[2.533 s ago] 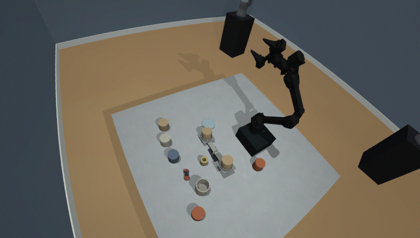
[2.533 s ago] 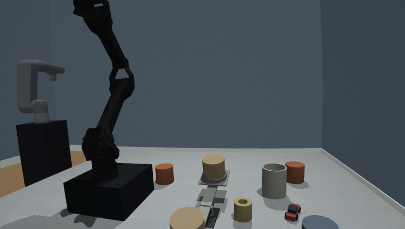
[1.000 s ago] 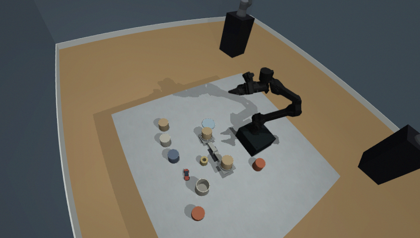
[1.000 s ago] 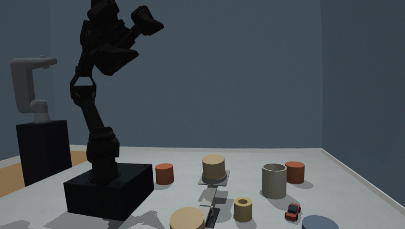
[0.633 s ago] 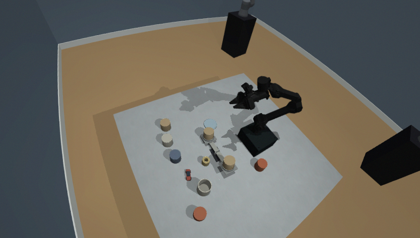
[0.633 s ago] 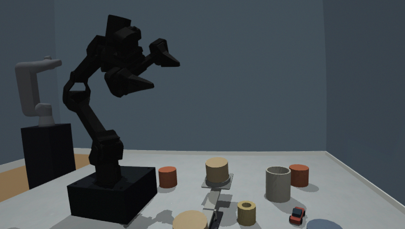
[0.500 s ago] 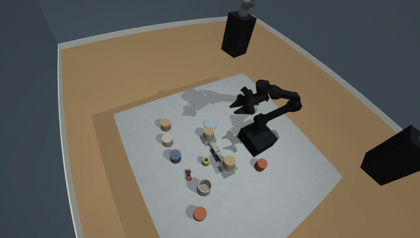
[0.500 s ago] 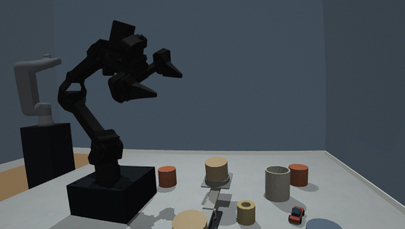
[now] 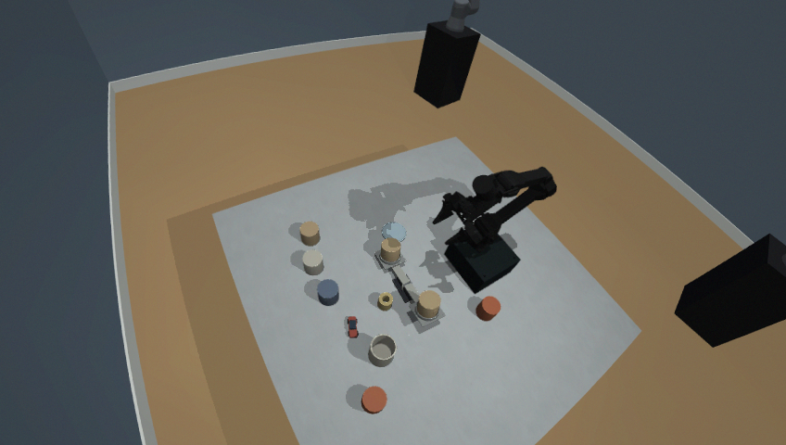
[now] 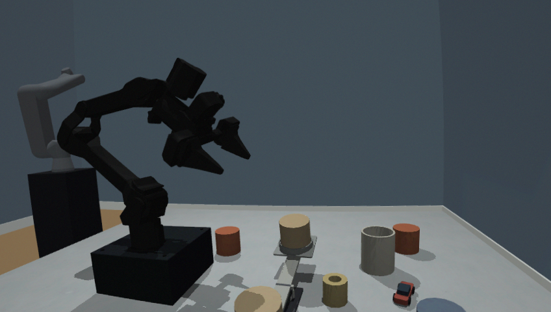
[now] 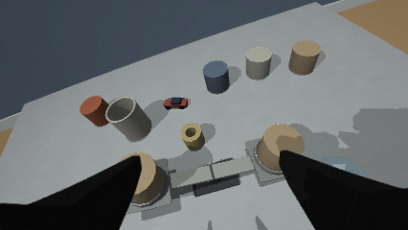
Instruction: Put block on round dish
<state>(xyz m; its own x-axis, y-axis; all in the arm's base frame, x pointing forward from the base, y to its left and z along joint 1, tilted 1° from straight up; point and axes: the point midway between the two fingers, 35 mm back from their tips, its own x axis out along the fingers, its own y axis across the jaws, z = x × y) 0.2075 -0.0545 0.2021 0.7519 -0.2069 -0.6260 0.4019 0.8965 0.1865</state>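
Now: gripper tip 24 cm above the grey block, 13 cm to the left of it and 5 cm short of it. The rest, counted from my gripper tip: balance beam: 24 cm below, 8 cm ahead; pale blue round dish: 28 cm below, 21 cm to the right, 5 cm behind; small grey balance: 26 cm below, 8 cm ahead.
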